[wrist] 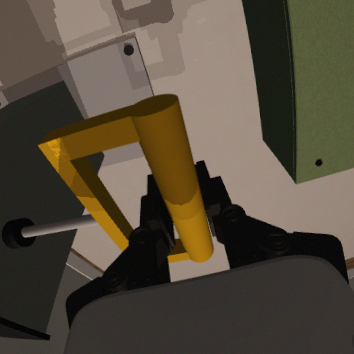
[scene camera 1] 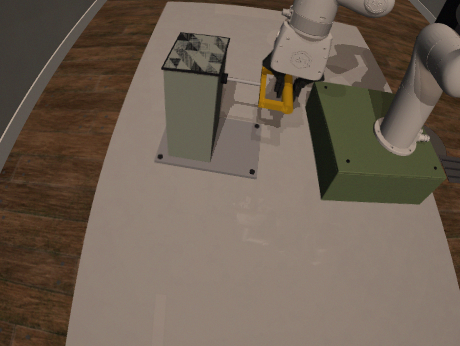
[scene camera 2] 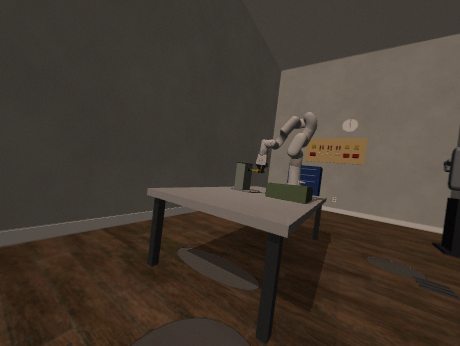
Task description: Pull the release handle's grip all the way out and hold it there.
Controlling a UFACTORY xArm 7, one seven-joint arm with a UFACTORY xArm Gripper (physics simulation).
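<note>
My gripper (scene camera 1: 285, 95) is visible; the wrist view likewise shows the gripper (wrist: 180, 182).
</note>
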